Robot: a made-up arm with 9 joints. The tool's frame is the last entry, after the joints.
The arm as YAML. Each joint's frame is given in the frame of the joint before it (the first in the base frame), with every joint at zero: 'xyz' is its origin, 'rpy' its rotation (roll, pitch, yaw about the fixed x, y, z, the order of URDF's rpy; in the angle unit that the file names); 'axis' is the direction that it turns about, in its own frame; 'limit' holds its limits. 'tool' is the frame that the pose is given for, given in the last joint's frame.
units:
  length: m
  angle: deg
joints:
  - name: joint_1
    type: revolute
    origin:
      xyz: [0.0, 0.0, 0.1]
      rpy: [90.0, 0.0, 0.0]
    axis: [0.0, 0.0, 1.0]
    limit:
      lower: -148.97
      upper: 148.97
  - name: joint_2
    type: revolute
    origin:
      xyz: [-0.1, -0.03, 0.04]
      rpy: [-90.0, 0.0, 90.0]
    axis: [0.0, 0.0, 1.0]
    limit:
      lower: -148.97
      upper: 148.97
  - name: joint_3
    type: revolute
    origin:
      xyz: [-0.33, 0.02, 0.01]
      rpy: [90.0, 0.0, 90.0]
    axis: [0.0, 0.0, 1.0]
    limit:
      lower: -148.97
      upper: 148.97
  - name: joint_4
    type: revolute
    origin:
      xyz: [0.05, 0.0, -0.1]
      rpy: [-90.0, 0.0, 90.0]
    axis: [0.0, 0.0, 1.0]
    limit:
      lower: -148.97
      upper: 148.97
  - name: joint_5
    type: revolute
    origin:
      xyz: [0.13, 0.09, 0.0]
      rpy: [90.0, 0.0, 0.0]
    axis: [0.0, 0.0, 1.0]
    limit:
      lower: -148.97
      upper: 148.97
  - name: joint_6
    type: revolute
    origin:
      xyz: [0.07, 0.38, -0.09]
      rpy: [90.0, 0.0, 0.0]
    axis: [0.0, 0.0, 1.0]
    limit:
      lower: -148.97
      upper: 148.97
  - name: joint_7
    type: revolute
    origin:
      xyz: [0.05, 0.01, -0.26]
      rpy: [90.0, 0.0, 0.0]
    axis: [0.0, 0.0, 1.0]
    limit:
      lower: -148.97
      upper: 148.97
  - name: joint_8
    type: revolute
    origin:
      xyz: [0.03, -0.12, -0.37]
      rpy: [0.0, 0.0, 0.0]
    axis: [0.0, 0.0, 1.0]
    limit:
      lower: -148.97
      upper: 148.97
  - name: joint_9
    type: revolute
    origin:
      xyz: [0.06, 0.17, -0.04]
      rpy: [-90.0, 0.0, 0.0]
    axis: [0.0, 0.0, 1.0]
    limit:
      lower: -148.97
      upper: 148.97
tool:
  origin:
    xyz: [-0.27, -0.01, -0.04]
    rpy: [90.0, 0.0, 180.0]
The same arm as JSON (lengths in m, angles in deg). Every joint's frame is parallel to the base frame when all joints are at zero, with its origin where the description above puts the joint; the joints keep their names.
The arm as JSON. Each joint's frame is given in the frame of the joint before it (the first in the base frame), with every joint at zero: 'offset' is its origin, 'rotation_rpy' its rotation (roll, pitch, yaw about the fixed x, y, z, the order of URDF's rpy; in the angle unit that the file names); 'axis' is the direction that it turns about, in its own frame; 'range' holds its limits. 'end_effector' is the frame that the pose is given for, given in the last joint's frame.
{
  "length_unit": "m",
  "angle_unit": "deg",
  "chain": [
    {
      "id": "joint_1",
      "offset": [
        0.0,
        0.0,
        0.1
      ],
      "rotation_rpy": [
        0.0,
        0.0,
        0.0
      ],
      "axis": "-y",
      "range": [
        -148.97,
        148.97
      ]
    },
    {
      "id": "joint_2",
      "offset": [
        -0.1,
        -0.04,
        -0.03
      ],
      "rotation_rpy": [
        0.0,
        0.0,
        0.0
      ],
      "axis": "-x",
      "range": [
        -148.97,
        148.97
      ]
    },
    {
      "id": "joint_3",
      "offset": [
        -0.01,
        0.02,
        -0.33
      ],
      "rotation_rpy": [
        0.0,
        0.0,
        0.0
      ],
      "axis": "+z",
      "range": [
        -148.97,
        148.97
      ]
    },
    {
      "id": "joint_4",
      "offset": [
        0.0,
        0.05,
        -0.1
      ],
      "rotation_rpy": [
        0.0,
        0.0,
        0.0
      ],
      "axis": "-y",
      "range": [
        -148.97,
        148.97
      ]
    },
    {
      "id": "joint_5",
      "offset": [
        -0.13,
        0.0,
        -0.09
      ],
      "rotation_rpy": [
        0.0,
        0.0,
        0.0
      ],
      "axis": "+z",
      "range": [
        -148.97,
        148.97
      ]
    },
    {
      "id": "joint_6",
      "offset": [
        -0.07,
        -0.38,
        -0.09
      ],
      "rotation_rpy": [
        0.0,
        0.0,
        0.0
      ],
      "axis": "+y",
      "range": [
        -148.97,
        148.97
      ]
    },
    {
      "id": "joint_7",
      "offset": [
        -0.05,
        -0.26,
        0.01
      ],
      "rotation_rpy": [
        0.0,
        0.0,
        0.0
      ],
      "axis": "-z",
      "range": [
        -148.97,
        148.97
      ]
    },
    {
      "id": "joint_8",
      "offset": [
        -0.03,
        -0.12,
        0.37
      ],
      "rotation_rpy": [
        0.0,
        0.0,
        0.0
      ],
      "axis": "-z",
      "range": [
        -148.97,
        148.97
      ]
    },
    {
      "id": "joint_9",
      "offset": [
        -0.06,
        0.17,
        0.04
      ],
      "rotation_rpy": [
        0.0,
        0.0,
        0.0
      ],
      "axis": "+y",
      "range": [
        -148.97,
        148.97
      ]
    }
  ],
  "end_effector": {
    "offset": [
      0.27,
      -0.04,
      -0.01
    ],
    "rotation_rpy": [
      0.0,
      0.0,
      0.0
    ]
  }
}

